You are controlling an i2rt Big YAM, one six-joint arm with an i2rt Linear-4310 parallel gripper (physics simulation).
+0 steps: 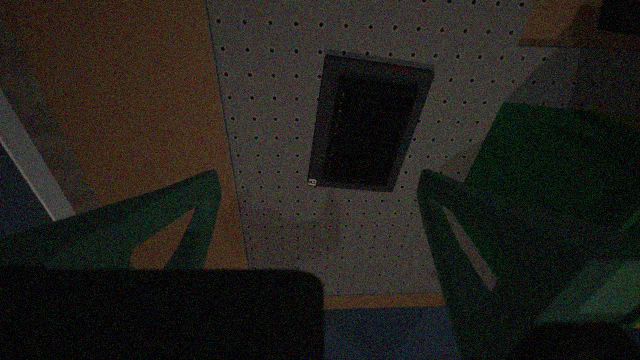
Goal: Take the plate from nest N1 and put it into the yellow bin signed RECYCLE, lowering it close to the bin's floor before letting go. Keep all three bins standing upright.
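Frame: origin at the arm's base, x down, y back, z left, level; centimetres.
Seen in the pictures: gripper, fingertip midpoint: (319, 181).
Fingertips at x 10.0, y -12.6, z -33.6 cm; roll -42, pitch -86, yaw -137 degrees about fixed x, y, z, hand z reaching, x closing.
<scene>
A point is followed by its place in that frame.
My gripper (319, 181) {x 10.0, y -12.6, z -33.6 cm} is open with nothing between its two dark green fingers, which stand wide apart at left and right. Past the fingertips, a dark rectangular nest or tray (318, 120) {x 29.6, y -17.6, z -32.9 cm} with a grey rim and a nearly black inside lies on the perforated board. A small white label (312, 182) {x 29.6, y -26.3, z -34.1 cm} sits at its near left corner; its text is too blurred to read. I cannot tell whether a plate is in it, or whether it is nest N1. The yellow RECYCLE bin cannot be made out.
A perforated grey board (270, 100) {x 30.7, y -15.3, z -38.2 cm} lies on an orange-brown table (150, 100) {x 32.1, y -14.8, z -52.2 cm}. A green bin (550, 155) {x 21.4, y -19.4, z -10.8 cm} stands at the right, partly behind the right finger. A black object (620, 15) {x 29.7, y -8.6, z -2.0 cm} is at the top right. A pale rail (35, 165) runs along the left.
</scene>
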